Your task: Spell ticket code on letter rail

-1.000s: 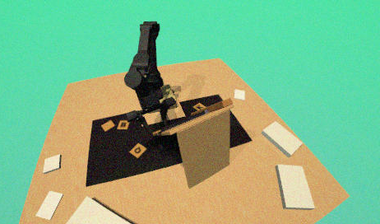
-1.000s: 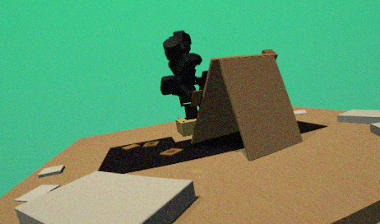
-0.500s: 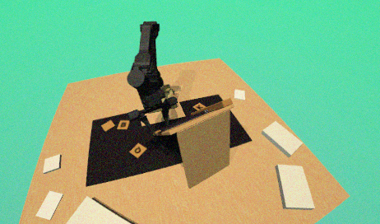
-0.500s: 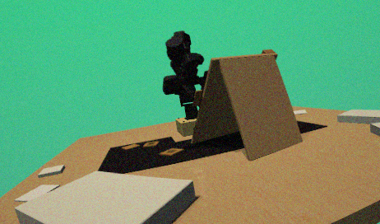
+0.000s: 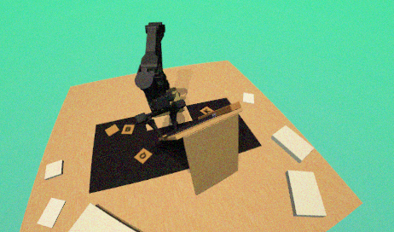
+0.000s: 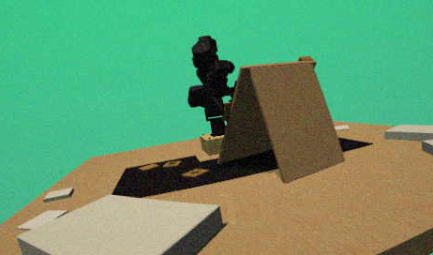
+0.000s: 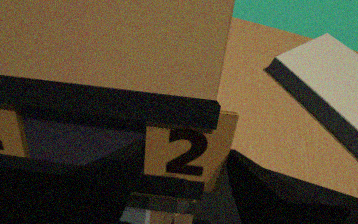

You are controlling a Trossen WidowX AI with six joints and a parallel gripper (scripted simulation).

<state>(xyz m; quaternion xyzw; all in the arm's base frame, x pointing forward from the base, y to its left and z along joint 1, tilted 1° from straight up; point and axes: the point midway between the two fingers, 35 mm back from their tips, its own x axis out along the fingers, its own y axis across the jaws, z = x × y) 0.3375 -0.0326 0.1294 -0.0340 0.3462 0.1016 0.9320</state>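
The white ticket lies 7 cm behind my gripper tip, 5 cm to the left of it and 7 cm below it. The rest, counted from my gripper tip: black mat 16 cm behind, 3 cm to the left, 16 cm below.
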